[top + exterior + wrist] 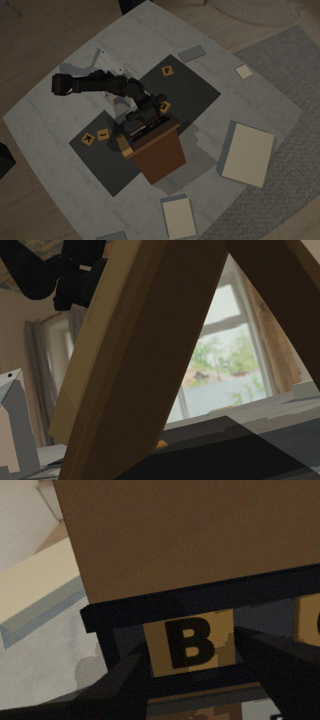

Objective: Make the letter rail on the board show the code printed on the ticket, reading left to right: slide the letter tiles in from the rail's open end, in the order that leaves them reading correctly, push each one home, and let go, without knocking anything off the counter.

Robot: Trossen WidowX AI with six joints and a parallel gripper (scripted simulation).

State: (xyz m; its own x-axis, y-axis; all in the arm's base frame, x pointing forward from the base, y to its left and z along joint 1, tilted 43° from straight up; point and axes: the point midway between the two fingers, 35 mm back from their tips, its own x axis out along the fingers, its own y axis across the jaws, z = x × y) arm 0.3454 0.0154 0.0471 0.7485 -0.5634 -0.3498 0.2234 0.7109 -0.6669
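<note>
Now: gripper tip 8 cm above the white ticket, 6 cm to the left of it and 6 cm past it. From my gripper tip the other things lie so: cream block (39 cm ahead, 23 cm to the left, 16 cm below); dark mat (18 cm below, 16 cm behind, 2 cm to the left); cream pad (61 cm to the left, 17 cm below, 8 cm ahead).
</note>
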